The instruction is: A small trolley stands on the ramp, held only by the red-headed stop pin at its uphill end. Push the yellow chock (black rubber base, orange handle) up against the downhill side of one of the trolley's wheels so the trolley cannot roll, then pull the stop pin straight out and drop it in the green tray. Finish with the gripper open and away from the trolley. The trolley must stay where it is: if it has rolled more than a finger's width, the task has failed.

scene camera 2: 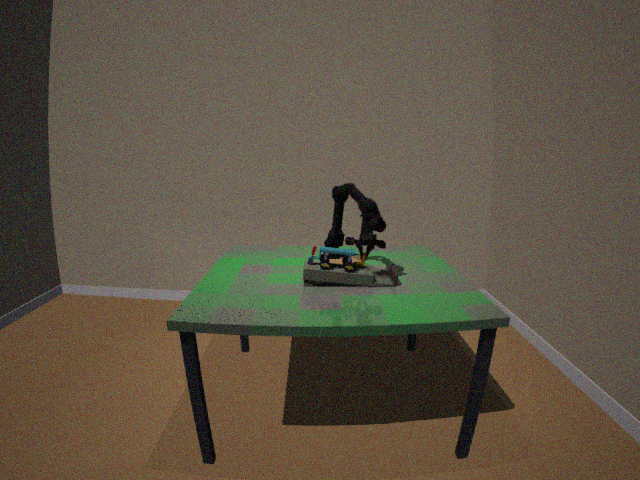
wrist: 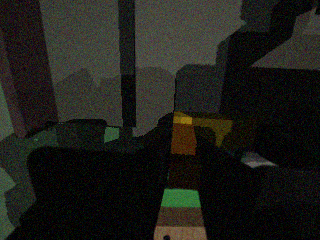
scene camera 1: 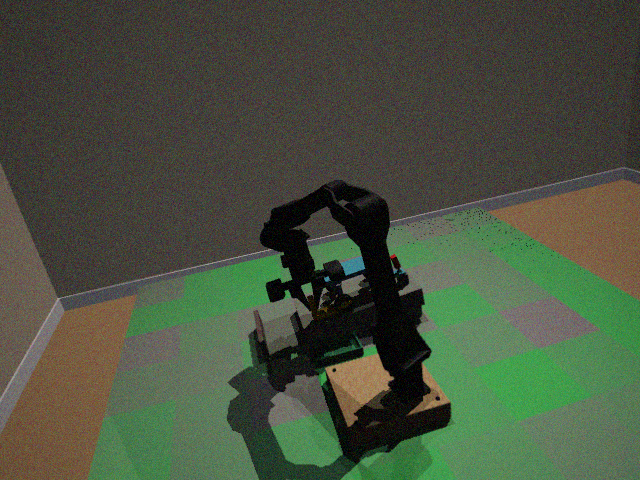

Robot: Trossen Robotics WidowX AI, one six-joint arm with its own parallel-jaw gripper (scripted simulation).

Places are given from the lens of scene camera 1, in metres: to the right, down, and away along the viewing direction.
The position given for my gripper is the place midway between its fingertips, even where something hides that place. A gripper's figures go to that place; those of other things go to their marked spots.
my gripper (scene camera 1: 313, 309): -0.01, 0.17, 1.15
trolley (scene camera 1: 354, 267): 0.09, 0.07, 1.18
